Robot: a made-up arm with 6 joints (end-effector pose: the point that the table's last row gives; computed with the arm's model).
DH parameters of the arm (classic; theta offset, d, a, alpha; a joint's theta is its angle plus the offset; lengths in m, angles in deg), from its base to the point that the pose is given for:
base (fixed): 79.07 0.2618 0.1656 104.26
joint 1: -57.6 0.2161 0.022 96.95
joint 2: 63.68 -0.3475 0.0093 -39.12
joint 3: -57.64 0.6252 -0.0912 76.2
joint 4: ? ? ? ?
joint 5: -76.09 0.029 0.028 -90
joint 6: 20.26 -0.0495 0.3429 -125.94
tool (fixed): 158.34 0.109 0 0
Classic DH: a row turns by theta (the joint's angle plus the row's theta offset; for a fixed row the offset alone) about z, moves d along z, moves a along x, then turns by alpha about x.
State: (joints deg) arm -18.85 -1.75 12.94 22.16 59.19 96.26
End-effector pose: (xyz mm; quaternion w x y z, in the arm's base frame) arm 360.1 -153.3 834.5 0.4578 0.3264 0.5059 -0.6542
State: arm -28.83 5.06 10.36 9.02 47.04 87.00
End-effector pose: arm 357.5 -22.7 898.0 0.5300 0.2187 0.4914 -0.6556
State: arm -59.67 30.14 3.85 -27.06 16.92 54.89
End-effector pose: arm 113.1 346.5 917.5 0.7976 -0.0296 0.3510 -0.4897
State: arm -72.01 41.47 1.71 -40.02 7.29 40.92
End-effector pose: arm -36.3 402.6 856.1 0.8906 -0.1057 0.2733 -0.3479
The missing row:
joint 4: -88.24 0.0161 0.0222 -97.11
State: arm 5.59 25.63 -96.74 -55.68 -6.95 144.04
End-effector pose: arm 243.0 -256.6 106.7 0.5420 -0.1238 -0.7947 -0.2436
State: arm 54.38 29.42 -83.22 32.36 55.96 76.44
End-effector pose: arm 343.5 -537.9 283.1 0.0504 0.1812 0.8524 -0.4879
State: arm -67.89 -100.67 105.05 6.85 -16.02 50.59
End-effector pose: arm 425.9 -259.1 455.0 0.7872 -0.0966 0.5867 -0.1638
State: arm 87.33 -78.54 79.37 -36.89 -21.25 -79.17
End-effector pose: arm 466.1 554.7 160.6 0.3837 -0.8131 0.4051 0.1657
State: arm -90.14 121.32 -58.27 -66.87 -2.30 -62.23
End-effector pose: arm -264.8 -81.2 18.5 0.7389 0.2550 -0.5523 0.2897
